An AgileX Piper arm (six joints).
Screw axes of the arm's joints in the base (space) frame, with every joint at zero. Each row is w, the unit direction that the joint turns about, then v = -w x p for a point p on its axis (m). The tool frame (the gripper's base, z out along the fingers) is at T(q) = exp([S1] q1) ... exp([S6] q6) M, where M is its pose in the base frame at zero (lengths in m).
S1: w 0 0 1 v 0 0 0
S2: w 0 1 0 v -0.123 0 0
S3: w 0 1 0 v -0.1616 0 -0.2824
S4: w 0.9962 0 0.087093 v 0 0.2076 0
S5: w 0 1 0 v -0.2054 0 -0.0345
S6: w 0.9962 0 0.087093 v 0 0.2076 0
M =
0.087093 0 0.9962 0.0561
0 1 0 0
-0.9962 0 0.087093 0.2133
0 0 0 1
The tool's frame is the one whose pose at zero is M.
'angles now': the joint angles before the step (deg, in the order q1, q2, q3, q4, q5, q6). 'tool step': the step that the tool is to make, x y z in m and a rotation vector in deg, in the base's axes. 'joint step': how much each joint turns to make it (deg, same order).
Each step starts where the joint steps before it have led.
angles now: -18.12 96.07 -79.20 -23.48 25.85 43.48
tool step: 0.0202 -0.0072 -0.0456 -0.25 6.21 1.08
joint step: 0.04 6.75 0.00 -2.34 -1.02 -0.03
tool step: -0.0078 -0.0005 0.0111 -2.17 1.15 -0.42
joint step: 0.01 -1.80 -0.01 -2.20 2.52 0.02
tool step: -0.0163 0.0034 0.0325 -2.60 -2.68 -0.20
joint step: 0.01 -4.87 0.01 -1.18 1.62 -0.40
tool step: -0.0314 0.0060 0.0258 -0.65 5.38 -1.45
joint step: -0.01 -5.75 0.01 2.96 10.27 -6.02
